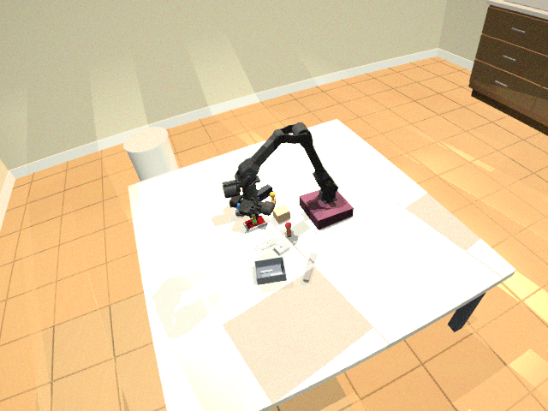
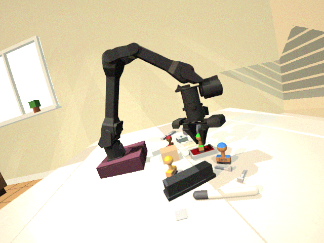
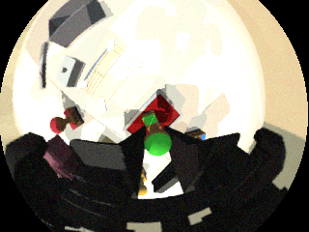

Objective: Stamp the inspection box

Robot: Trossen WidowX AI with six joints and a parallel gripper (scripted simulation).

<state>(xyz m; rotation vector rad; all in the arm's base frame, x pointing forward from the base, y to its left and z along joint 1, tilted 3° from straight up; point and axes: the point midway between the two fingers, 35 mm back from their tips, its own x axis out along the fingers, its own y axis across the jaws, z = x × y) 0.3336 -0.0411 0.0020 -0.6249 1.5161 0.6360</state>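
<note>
My gripper tip is now right at the green-knobbed stamp. The rest, counted from my gripper tip: blue-knobbed date stamp: 9 cm to the right, 4 cm ahead, 2 cm below; red ink pad: 3 cm below; pale card: 12 cm to the left, 4 cm below.
</note>
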